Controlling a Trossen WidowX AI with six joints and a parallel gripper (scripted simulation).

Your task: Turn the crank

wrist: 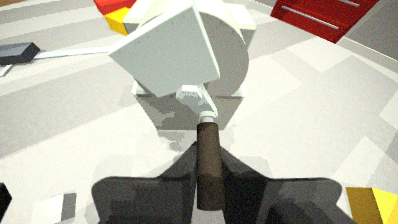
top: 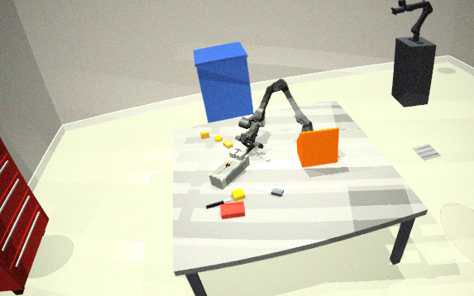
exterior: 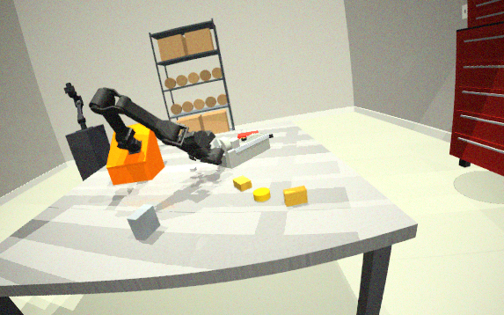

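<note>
Right now the dark brown crank handle is 1 cm behind my gripper tip, 1 cm to the right of it and 3 cm above it. Also, from my gripper tip: yellow block 6 cm ahead, 33 cm to the left, 2 cm below; then grey cube 16 cm behind, 39 cm to the right; then red pointer 11 cm ahead, 14 cm to the left, 5 cm above.
</note>
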